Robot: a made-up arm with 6 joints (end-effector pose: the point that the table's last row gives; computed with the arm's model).
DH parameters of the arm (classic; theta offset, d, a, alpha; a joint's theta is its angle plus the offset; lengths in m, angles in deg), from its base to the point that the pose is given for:
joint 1: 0 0.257 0 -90
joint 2: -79.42 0 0.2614 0
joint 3: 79.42 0 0.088 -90
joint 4: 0 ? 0 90
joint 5: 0 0 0.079 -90
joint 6: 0 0.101 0 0
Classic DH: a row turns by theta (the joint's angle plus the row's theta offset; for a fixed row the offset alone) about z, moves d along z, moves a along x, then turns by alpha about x.
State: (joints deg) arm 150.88 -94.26 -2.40 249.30 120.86 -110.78
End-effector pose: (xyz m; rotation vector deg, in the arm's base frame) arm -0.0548 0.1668 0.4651 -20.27 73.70 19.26
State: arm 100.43 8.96 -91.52 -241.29 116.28 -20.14
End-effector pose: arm -0.2025 0.4917 0.5964 -16.18 -66.83 89.41
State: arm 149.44 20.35 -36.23 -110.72 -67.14 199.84
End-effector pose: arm -0.2954 0.0400 0.1495 105.61 73.81 -61.52
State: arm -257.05 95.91 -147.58 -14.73 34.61 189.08
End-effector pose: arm -0.1626 0.6983 -0.0642 -128.11 98.72 11.98
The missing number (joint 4, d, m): 0.391
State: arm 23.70 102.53 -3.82 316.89 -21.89 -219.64
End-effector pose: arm -0.2458 -0.0251 0.0563 73.59 -71.83 -54.23
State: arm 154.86 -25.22 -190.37 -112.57 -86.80 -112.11
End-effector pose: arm 0.2210 -0.2111 0.7406 9.81 -79.70 69.36
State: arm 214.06 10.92 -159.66 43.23 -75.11 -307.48
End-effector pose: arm -0.1479 -0.0025 0.8816 -32.96 54.60 105.29
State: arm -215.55 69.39 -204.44 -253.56 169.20 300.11
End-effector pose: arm -0.3731 0.1528 0.6010 133.13 -67.20 62.57
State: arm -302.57 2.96 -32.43 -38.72 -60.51 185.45
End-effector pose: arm 0.1522 0.3856 0.2793 -79.51 63.08 58.12
